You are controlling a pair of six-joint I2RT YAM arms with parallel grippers.
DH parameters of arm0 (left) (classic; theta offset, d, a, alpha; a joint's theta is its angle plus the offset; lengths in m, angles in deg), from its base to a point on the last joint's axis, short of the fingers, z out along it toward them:
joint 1: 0 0.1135 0.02 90
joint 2: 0 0 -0.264 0
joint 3: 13.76 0 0.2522 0
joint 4: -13.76 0 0.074 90
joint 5: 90 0 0 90
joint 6: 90 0.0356 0 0
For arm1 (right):
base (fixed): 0 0 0 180
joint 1: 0 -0.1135 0.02 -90
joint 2: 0 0 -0.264 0
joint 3: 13.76 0 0.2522 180
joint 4: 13.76 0 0.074 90
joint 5: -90 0 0 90
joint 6: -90 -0.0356 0 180
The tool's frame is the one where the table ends.
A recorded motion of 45 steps. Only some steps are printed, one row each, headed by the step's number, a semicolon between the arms.
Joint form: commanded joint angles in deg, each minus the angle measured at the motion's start. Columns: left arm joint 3, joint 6, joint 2, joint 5, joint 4, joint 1; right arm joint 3, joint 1, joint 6, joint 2, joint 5, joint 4.
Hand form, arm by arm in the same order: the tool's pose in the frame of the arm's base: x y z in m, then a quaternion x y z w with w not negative. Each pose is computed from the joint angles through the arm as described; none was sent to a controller.
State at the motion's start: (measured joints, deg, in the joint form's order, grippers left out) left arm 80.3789 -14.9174 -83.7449 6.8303 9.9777 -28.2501; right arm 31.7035 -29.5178 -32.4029 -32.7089 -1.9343 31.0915
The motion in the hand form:
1: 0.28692 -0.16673 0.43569 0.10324 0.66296 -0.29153 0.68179; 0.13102 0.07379 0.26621 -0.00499 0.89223 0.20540 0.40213
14: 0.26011 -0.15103 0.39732 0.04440 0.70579 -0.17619 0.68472; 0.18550 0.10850 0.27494 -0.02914 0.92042 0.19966 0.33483
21: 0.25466 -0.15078 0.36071 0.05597 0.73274 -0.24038 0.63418; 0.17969 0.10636 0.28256 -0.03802 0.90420 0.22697 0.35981
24: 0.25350 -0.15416 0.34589 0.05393 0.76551 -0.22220 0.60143; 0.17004 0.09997 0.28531 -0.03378 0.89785 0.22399 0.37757
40: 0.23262 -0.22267 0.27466 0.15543 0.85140 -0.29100 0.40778; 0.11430 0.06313 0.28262 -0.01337 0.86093 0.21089 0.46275
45: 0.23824 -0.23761 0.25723 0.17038 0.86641 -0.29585 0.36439; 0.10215 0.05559 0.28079 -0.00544 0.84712 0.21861 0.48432
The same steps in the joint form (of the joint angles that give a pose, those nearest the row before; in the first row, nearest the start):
1: -2.11 0.41 3.38 -4.78 -2.16 -1.69; 5.34 -0.34 4.19 -6.39 -0.07 3.18
14: -14.14 4.08 10.96 -20.55 -3.45 -3.50; 16.17 -0.50 5.22 -26.36 3.81 1.86
21: -21.58 -1.98 12.58 -13.06 -2.24 -3.13; 15.22 -0.50 5.53 -23.49 5.50 -0.63
24: -22.15 -2.75 12.08 -14.63 -6.88 -3.99; 13.91 -0.54 5.59 -20.07 4.12 -0.30
40: -23.38 -9.09 2.71 -4.81 -15.83 -15.27; 5.57 -0.50 6.56 0.66 -2.12 3.08
45: -21.70 -9.79 -2.01 -2.04 -17.05 -16.17; 3.73 -0.52 6.13 5.84 -2.90 3.38

